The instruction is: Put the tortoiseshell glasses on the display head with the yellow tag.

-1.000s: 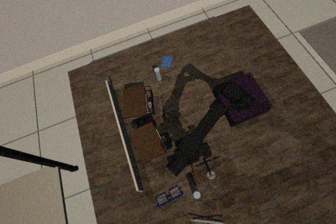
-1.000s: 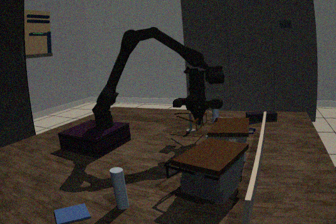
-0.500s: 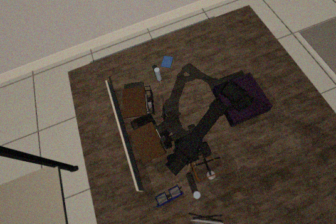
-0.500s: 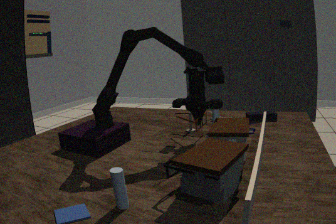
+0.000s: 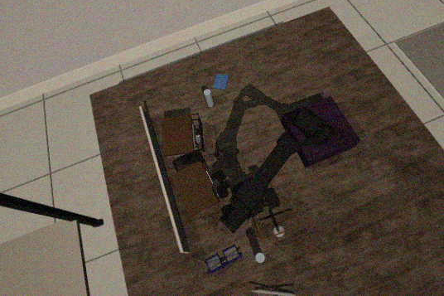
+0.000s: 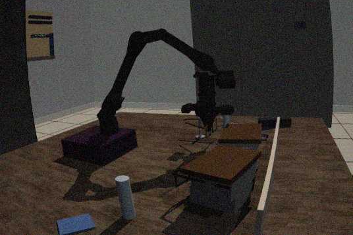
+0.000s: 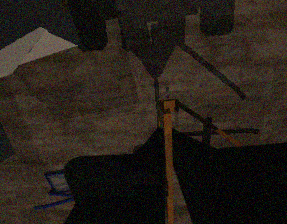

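Right now my gripper tip is 11 cm to the right of the white-footed pin, 5 cm past it and 3 cm above it. Also, from my gripper tip: display head 16 cm to the right, 11 cm ahead; then flat pair of glasses 28 cm to the left, 7 cm ahead, 4 cm below; then long rail 28 cm to the right, 23 cm ahead.
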